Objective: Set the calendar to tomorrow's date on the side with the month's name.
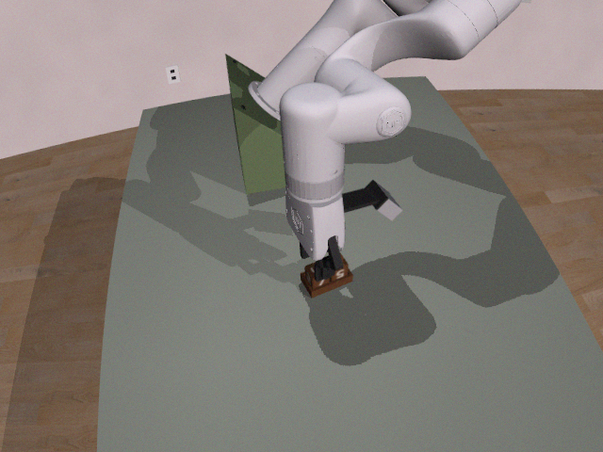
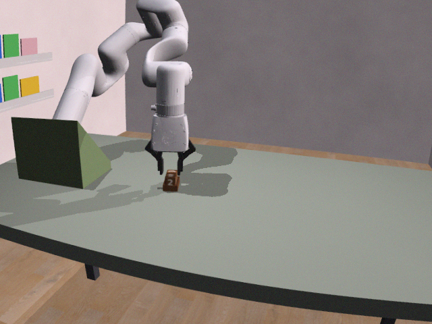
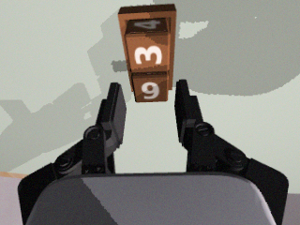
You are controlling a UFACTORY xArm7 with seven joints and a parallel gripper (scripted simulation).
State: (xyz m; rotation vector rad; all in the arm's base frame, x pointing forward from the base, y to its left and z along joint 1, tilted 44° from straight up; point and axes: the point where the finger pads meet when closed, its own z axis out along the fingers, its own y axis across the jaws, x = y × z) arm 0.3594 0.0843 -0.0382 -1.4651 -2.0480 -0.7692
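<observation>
My hand is 40 mm above the brown cube. Round my hand: tray (60 mm below, 10 mm to the left).
</observation>
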